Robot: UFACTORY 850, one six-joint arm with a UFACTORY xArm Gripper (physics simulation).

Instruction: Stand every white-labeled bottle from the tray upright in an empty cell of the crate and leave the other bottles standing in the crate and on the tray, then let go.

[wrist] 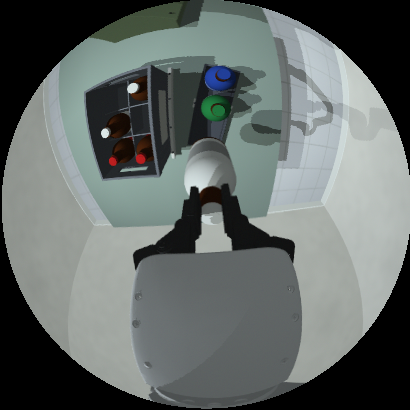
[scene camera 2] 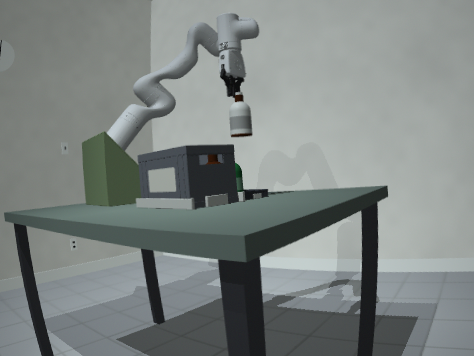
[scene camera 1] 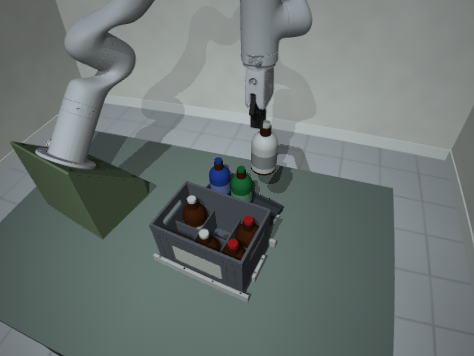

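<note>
My gripper [scene camera 1: 258, 124] [scene camera 2: 234, 94] [wrist: 210, 195] is shut on the neck of the white-labeled bottle [scene camera 1: 264, 152] [scene camera 2: 240, 119] [wrist: 210, 167], which hangs upright, high above the table. The dark tray [scene camera 1: 273, 203] [wrist: 198, 117] holds a blue bottle [scene camera 1: 220, 178] [wrist: 219, 79] and a green bottle [scene camera 1: 241, 188] [scene camera 2: 238, 175] [wrist: 215, 107], both standing. The grey crate [scene camera 1: 232, 275] [scene camera 2: 210, 182] [wrist: 162, 155] holds two brown bottles with white caps and two with red caps. Its back middle and front left cells, as scene camera 1 sees it, look empty.
Pale rails [scene camera 1: 200, 276] [scene camera 2: 165, 203] [wrist: 173, 115] lie on the table [scene camera 1: 325, 280] [scene camera 2: 300, 207] along the crate's sides. A green wedge-shaped base [scene camera 1: 90, 200] [scene camera 2: 96, 170] carries the arm at the left. The tray stands beside the crate's back wall.
</note>
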